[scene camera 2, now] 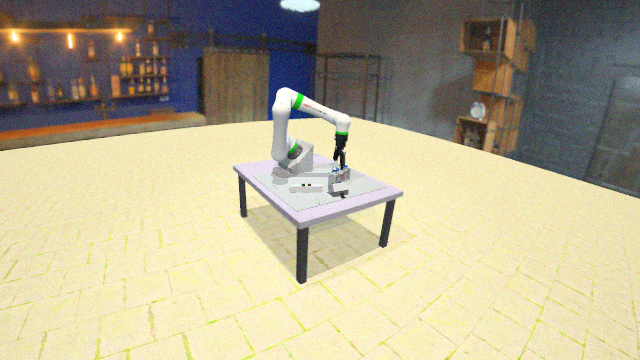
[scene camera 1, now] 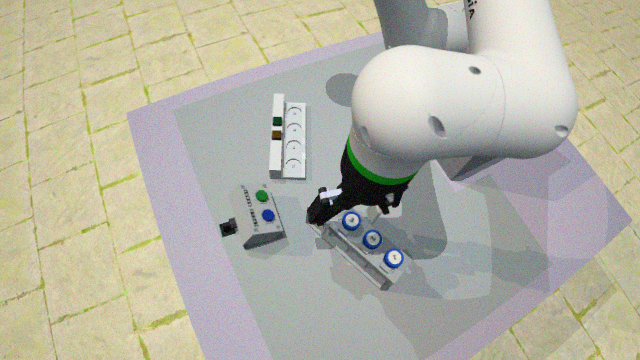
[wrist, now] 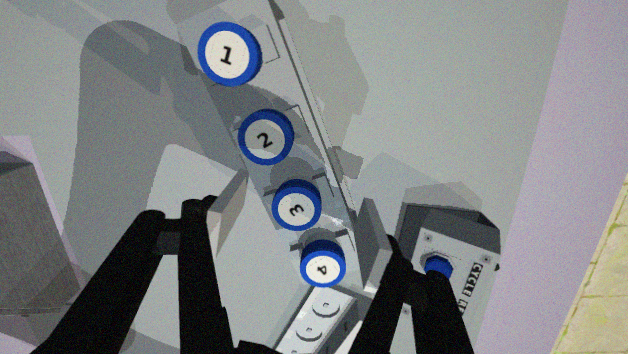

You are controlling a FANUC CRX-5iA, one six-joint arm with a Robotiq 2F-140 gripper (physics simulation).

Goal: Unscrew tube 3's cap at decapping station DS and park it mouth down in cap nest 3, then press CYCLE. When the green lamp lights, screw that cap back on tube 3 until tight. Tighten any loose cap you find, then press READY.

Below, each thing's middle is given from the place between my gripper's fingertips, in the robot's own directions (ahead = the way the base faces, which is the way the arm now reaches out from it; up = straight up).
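My gripper 20 mm below cap 3 (wrist: pixel 296 206), 10 mm to the right of it. Cap 1 (wrist: pixel 230 55) 100 mm to the left of my hand, 50 mm behind, 20 mm above. Cap 2 (wrist: pixel 265 137) 50 mm to the left of my hand, 30 mm behind, 20 mm above. Cap 4 (wrist: pixel 322 264) 40 mm to the right of my hand, 20 mm ahead, 20 mm above. Cap 1 farthest from my gripper of the things named here, going by their middles.
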